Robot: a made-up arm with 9 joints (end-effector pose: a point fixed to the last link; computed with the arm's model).
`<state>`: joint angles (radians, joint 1 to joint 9).
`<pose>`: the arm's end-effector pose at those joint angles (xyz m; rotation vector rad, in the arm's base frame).
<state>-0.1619 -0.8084 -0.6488 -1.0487 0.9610 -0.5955 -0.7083 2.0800 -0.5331</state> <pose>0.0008 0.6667 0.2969 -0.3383 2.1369 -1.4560</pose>
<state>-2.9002 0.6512 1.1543 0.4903 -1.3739 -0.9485 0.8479 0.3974 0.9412</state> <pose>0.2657 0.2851 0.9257 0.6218 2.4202 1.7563</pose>
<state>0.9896 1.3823 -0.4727 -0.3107 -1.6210 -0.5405 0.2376 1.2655 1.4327</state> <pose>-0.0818 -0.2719 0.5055 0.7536 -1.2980 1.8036</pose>
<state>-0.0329 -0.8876 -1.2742 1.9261 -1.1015 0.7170 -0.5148 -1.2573 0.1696</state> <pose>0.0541 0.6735 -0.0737 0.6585 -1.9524 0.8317</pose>
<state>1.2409 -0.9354 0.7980 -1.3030 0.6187 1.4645 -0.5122 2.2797 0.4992</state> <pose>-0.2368 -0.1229 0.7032 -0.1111 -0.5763 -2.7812</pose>
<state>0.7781 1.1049 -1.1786 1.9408 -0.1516 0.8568 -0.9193 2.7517 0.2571</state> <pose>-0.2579 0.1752 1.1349 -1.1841 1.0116 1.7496</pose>
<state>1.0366 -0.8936 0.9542 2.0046 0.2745 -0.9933 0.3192 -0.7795 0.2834</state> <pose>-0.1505 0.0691 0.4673 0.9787 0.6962 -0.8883</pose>
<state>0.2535 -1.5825 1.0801 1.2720 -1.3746 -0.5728 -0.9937 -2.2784 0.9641</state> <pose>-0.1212 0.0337 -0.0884 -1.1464 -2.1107 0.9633</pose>
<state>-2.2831 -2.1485 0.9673 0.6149 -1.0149 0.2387 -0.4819 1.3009 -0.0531</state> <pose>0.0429 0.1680 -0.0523 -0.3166 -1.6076 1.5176</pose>
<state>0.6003 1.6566 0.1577 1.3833 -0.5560 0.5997 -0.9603 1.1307 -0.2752</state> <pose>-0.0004 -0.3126 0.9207 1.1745 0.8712 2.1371</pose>
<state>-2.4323 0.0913 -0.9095 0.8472 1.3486 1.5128 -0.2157 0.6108 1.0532</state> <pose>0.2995 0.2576 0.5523 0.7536 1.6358 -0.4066</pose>
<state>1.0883 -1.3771 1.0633 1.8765 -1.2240 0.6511 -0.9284 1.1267 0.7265</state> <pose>-0.2689 0.2072 0.2611 -0.0483 1.6562 0.4658</pose>
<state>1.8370 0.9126 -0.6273 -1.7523 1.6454 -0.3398 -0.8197 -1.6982 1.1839</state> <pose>-0.3439 -0.3282 1.0776 0.0487 -0.0152 1.7309</pose>
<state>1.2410 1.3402 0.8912 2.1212 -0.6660 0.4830 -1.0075 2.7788 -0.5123</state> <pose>0.2486 -0.0732 1.1035 0.2833 -0.0280 -2.0394</pose>
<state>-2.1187 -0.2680 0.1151 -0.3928 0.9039 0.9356 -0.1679 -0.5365 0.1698</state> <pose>0.5597 0.4390 0.6733 0.2152 1.6095 -1.1095</pose>
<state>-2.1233 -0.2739 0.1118 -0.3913 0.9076 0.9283 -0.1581 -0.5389 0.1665</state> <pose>0.5618 0.4359 0.6665 0.2053 1.6055 -1.1253</pose>
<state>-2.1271 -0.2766 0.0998 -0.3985 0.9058 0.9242 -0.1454 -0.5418 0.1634</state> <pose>0.5609 0.4365 0.6529 0.1737 1.6073 -1.1442</pose>
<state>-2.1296 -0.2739 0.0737 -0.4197 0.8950 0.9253 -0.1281 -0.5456 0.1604</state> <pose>0.5545 0.4425 0.6285 0.1068 1.6175 -1.1677</pose>
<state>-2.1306 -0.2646 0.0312 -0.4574 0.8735 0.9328 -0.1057 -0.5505 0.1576</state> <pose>0.5400 0.4529 0.5919 -0.0011 1.6369 -1.1952</pose>
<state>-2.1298 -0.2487 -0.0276 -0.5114 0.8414 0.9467 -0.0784 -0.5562 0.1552</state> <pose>0.5150 0.4647 0.5445 -0.1488 1.6645 -1.2245</pose>
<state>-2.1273 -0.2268 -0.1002 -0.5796 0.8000 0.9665 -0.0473 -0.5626 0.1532</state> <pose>0.4782 0.4734 0.4906 -0.3286 1.6990 -1.2532</pose>
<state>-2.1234 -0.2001 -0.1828 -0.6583 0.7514 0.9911 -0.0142 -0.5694 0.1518</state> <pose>0.4306 0.4754 0.4367 -0.5286 1.7392 -1.2787</pose>
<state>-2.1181 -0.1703 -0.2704 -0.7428 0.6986 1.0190 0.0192 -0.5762 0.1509</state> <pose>0.3756 0.4698 0.3895 -0.7346 1.7847 -1.2991</pose>
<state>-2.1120 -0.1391 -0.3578 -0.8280 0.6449 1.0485 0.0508 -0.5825 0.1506</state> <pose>0.3188 0.4583 0.3540 -0.9312 1.8354 -1.3140</pose>
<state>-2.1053 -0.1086 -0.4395 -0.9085 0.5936 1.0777 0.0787 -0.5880 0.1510</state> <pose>0.2661 0.4449 0.3318 -1.1051 1.8899 -1.3234</pose>
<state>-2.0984 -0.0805 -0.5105 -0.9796 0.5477 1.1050 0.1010 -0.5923 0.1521</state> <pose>0.2222 0.4332 0.3212 -1.2459 1.9457 -1.3287</pose>
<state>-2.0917 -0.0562 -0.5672 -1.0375 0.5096 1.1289 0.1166 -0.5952 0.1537</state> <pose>0.1895 0.4254 0.3182 -1.3489 1.9978 -1.3317</pose>
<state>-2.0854 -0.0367 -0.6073 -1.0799 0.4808 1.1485 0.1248 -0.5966 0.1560</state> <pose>0.1681 0.4218 0.3192 -1.4134 2.0415 -1.3338</pose>
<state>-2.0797 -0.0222 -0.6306 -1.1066 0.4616 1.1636 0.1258 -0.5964 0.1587</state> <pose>0.1569 0.4219 0.3214 -1.4433 2.0733 -1.3360</pose>
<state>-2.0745 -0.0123 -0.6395 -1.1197 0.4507 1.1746 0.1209 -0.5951 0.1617</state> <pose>0.1533 0.4245 0.3237 -1.4466 2.0929 -1.3378</pose>
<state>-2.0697 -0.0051 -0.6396 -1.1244 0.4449 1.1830 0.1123 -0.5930 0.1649</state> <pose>0.1543 0.4285 0.3258 -1.4340 2.1043 -1.3395</pose>
